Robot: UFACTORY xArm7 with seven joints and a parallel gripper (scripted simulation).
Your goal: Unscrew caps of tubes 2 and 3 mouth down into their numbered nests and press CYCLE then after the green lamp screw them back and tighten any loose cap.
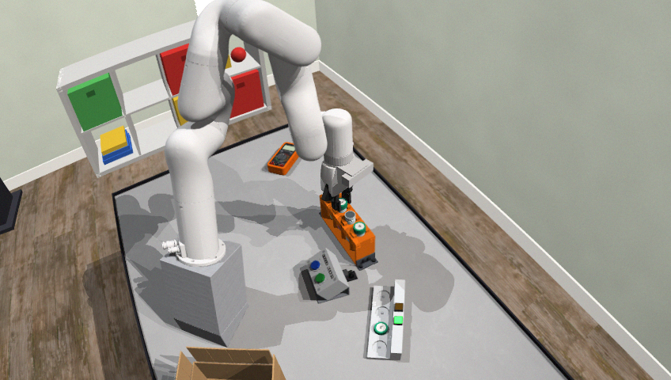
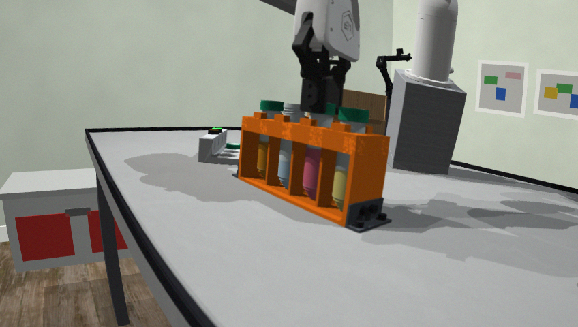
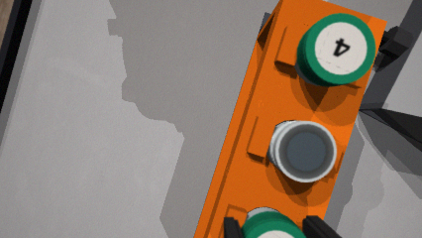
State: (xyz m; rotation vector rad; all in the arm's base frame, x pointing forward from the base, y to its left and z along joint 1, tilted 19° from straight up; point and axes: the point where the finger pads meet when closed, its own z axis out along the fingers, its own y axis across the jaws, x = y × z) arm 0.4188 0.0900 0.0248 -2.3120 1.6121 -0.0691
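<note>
Now: hand 10 mm above the cap 2. Round my hand: cap 4: 10 mm ahead, 100 mm to the right, 20 mm below; tube 3 threaded neck: 50 mm to the right, 20 mm below; cap 1: 50 mm to the left, 20 mm below.
</note>
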